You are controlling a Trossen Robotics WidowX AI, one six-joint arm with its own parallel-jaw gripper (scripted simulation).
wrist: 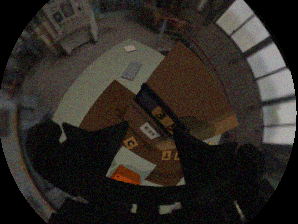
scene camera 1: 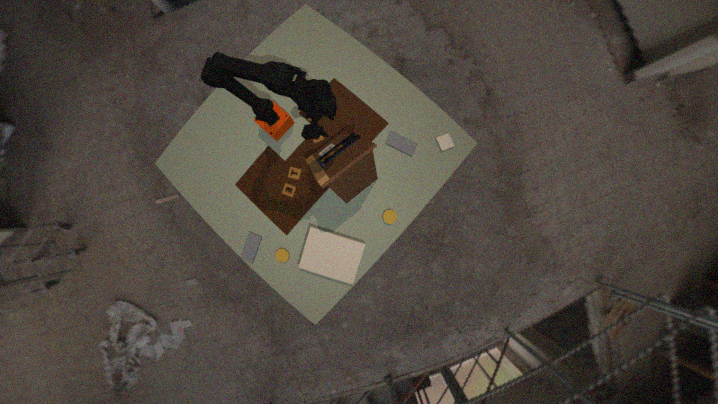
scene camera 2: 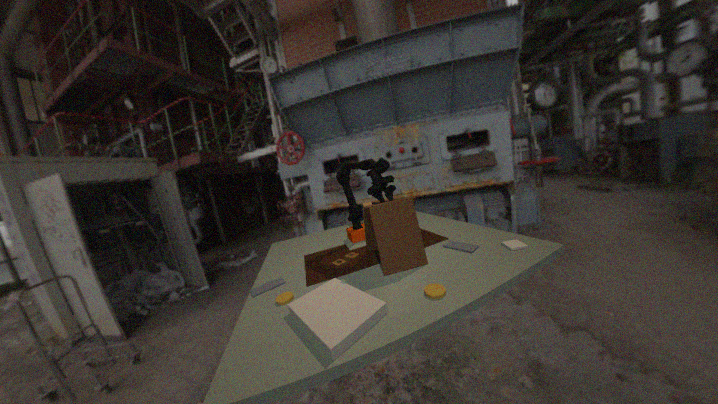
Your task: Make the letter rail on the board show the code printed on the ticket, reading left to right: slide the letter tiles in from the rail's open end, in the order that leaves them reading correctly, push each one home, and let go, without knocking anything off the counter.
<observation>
The gripper (scene camera 1: 330,128) is open and holds nothing. Also in view: a white box (scene camera 2: 335,314), a brown board (scene camera 2: 392,227) and a dark brown mat (scene camera 1: 263,182).
The white box shows as well in scene camera 1 (scene camera 1: 325,253). The gripper shows as well in the wrist view (wrist: 151,126). The brown board is seen too in the wrist view (wrist: 189,94) and in scene camera 1 (scene camera 1: 351,169). The wrist view misses the white box, which is hidden by the brown board.
</observation>
